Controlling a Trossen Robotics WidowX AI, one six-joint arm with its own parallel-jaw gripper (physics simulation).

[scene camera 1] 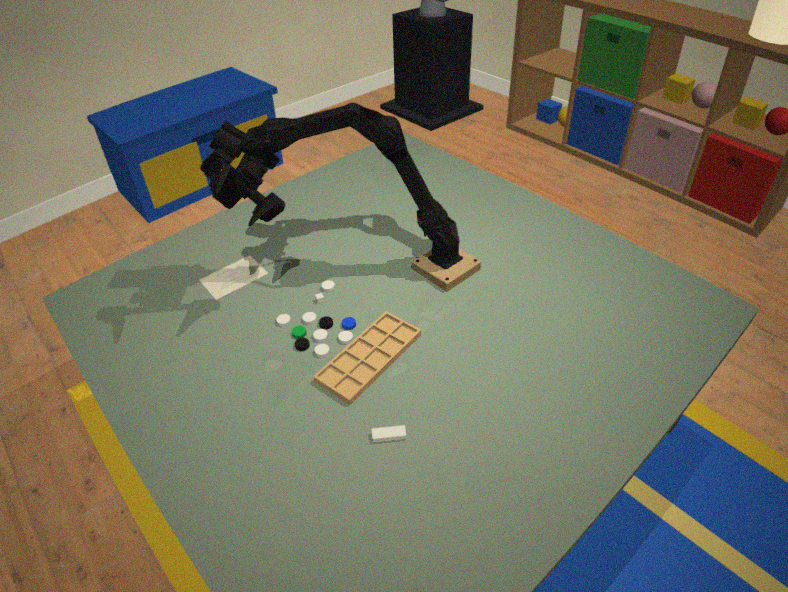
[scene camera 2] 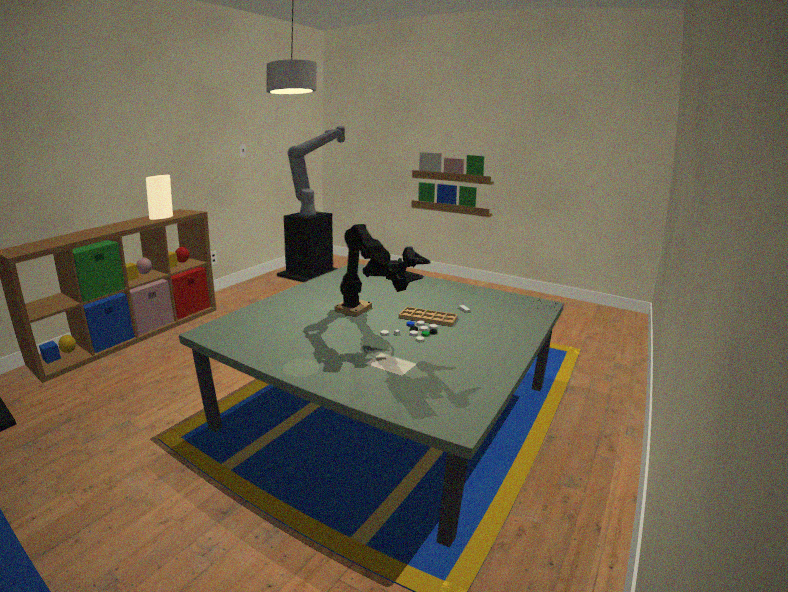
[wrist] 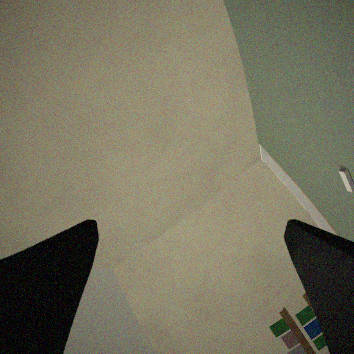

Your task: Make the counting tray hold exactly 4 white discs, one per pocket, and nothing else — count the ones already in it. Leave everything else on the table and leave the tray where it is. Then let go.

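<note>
The wooden counting tray (scene camera 1: 384,367) (scene camera 2: 428,320) lies flat with two rows of pockets, and no disc shows in any pocket. Several white discs lie loose beside it, among them one nearest the tray (scene camera 1: 345,336) and one farther off (scene camera 1: 328,284). A blue disc (scene camera 1: 348,323), a green disc (scene camera 1: 298,331) and two black discs (scene camera 1: 326,322) (scene camera 1: 301,344) lie among them. My gripper (scene camera 2: 424,268) (wrist: 195,231) is open and empty, high above the table and away from the tray. The tray and discs do not show in the wrist view.
A white block (scene camera 1: 388,434) (scene camera 2: 464,308) (wrist: 346,180) lies on the other side of the tray from the discs. A tiny white cube (scene camera 1: 319,296) is near the far white disc. A pale sheet (scene camera 1: 222,284) (scene camera 2: 401,365) lies beyond the discs. The arm's wooden base (scene camera 1: 447,278) stands behind the tray.
</note>
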